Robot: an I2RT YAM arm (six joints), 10 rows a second.
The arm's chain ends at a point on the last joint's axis. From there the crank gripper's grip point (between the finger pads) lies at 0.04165 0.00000 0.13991 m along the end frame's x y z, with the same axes.
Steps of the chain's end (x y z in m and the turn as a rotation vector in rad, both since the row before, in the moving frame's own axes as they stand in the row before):
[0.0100 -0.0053 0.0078 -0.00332 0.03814 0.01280]
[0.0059 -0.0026 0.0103 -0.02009 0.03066 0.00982]
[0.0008 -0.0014 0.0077 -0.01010 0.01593 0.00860]
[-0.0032 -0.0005 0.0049 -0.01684 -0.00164 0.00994]
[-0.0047 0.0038 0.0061 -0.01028 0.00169 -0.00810]
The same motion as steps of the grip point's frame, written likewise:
[0.0153 -0.0043 0.0061 -0.00332 0.03814 0.01280]
[0.0102 0.0006 0.0089 -0.02009 0.03066 0.00982]
[0.0030 0.0004 0.0070 -0.01010 0.01593 0.00860]
[-0.0034 0.0023 0.0049 -0.01684 -0.00164 0.00994]
[-0.0045 0.0049 0.0060 -0.01028 0.00169 -0.00810]

